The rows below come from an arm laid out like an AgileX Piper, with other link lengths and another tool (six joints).
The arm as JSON. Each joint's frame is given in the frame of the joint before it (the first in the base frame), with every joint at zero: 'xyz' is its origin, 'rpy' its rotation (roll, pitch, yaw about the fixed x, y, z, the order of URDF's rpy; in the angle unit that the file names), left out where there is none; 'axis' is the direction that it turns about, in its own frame. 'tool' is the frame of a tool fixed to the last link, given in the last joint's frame.
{
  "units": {
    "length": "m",
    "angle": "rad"
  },
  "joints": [
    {
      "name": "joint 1",
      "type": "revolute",
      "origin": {
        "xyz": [
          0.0,
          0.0,
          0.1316
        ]
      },
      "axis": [
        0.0,
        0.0,
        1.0
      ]
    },
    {
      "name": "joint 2",
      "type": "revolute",
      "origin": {
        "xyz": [
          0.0,
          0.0,
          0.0
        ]
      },
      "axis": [
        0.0,
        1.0,
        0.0
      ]
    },
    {
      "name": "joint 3",
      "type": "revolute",
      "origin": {
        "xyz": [
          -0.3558,
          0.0,
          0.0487
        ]
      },
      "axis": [
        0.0,
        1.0,
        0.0
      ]
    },
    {
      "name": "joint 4",
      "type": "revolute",
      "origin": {
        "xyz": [
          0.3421,
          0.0,
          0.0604
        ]
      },
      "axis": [
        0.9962,
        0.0,
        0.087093
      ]
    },
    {
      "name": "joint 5",
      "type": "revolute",
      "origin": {
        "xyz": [
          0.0,
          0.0,
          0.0
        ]
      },
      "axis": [
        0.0,
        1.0,
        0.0
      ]
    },
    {
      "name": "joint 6",
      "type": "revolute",
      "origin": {
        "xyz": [
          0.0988,
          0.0,
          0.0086
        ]
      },
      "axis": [
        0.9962,
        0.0,
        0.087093
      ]
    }
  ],
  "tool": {
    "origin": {
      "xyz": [
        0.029,
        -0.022,
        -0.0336
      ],
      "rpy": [
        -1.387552,
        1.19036,
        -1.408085
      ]
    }
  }
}
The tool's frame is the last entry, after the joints.
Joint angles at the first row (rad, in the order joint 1, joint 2, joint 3, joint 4, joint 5, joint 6):
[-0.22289, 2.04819, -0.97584, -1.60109, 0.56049, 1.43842]
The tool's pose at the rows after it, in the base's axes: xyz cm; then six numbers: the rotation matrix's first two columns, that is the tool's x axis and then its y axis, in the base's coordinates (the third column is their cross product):
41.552 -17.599 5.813 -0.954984 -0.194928 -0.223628 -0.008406 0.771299 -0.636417
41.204 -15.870 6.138 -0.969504 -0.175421 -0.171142 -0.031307 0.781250 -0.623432
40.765 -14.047 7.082 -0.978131 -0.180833 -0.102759 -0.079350 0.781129 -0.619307
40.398 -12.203 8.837 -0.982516 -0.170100 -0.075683 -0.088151 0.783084 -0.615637
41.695 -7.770 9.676 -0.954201 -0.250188 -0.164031 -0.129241 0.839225 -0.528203
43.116 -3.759 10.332 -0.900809 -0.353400 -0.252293 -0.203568 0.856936 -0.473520
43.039 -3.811 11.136 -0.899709 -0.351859 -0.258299 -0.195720 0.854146 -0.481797
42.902 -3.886 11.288 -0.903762 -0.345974 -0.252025 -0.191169 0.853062 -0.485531
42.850 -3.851 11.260 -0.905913 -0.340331 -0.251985 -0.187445 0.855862 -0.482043
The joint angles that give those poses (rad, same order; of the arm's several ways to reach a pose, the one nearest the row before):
[-0.20519, 2.04626, -0.97919, -1.47673, 0.55495, 1.35105]
[-0.16716, 2.03760, -0.98255, -1.32706, 0.59401, 1.23012]
[-0.12393, 2.01697, -0.98255, -1.19469, 0.64995, 1.09824]
[-0.08136, 1.97615, -0.98254, -1.09210, 0.70849, 1.02040]
[-0.00240, 1.93120, -0.98129, -0.98178, 0.61064, 0.95864]
[0.07119, 1.90421, -0.98311, -0.94526, 0.50951, 0.92581]
[0.07236, 1.88648, -0.98313, -0.94429, 0.52219, 0.92258]
[0.07236, 1.88354, -0.98312, -0.93995, 0.53447, 0.92031]
[0.07237, 1.88355, -0.98312, -0.93268, 0.53580, 0.91933]

